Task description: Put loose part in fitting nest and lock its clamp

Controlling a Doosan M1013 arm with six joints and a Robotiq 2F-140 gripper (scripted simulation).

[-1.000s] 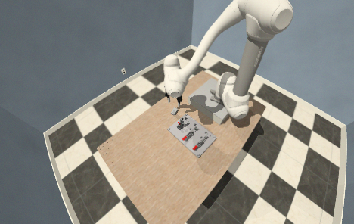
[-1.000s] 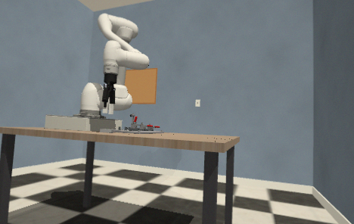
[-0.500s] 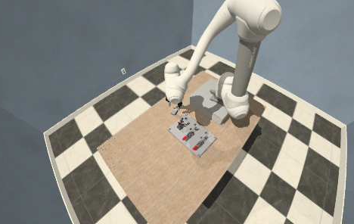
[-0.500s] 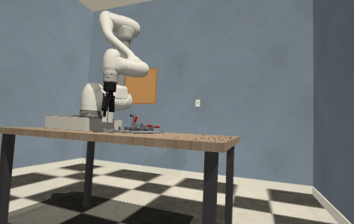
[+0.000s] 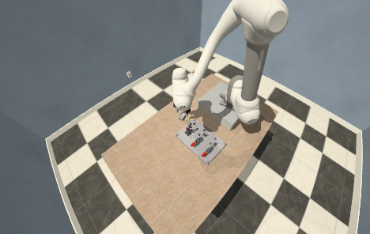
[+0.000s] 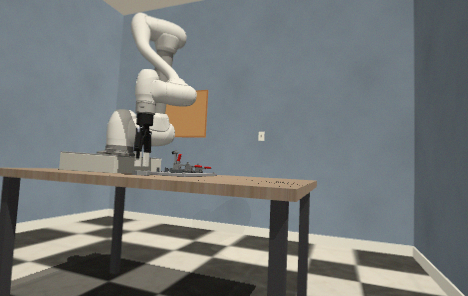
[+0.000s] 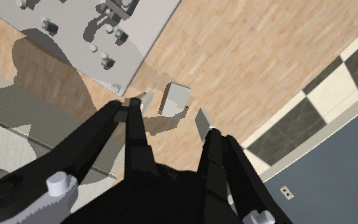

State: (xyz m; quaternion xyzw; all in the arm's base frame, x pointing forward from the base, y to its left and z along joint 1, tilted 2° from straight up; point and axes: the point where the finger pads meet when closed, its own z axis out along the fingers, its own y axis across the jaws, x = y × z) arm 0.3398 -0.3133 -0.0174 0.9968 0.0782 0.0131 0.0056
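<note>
Right now my hand is 6 cm above the light grey part. The rest, counted from my hand: grey fixture plate: 26 cm to the left, 10 cm ahead, 6 cm below.
</note>
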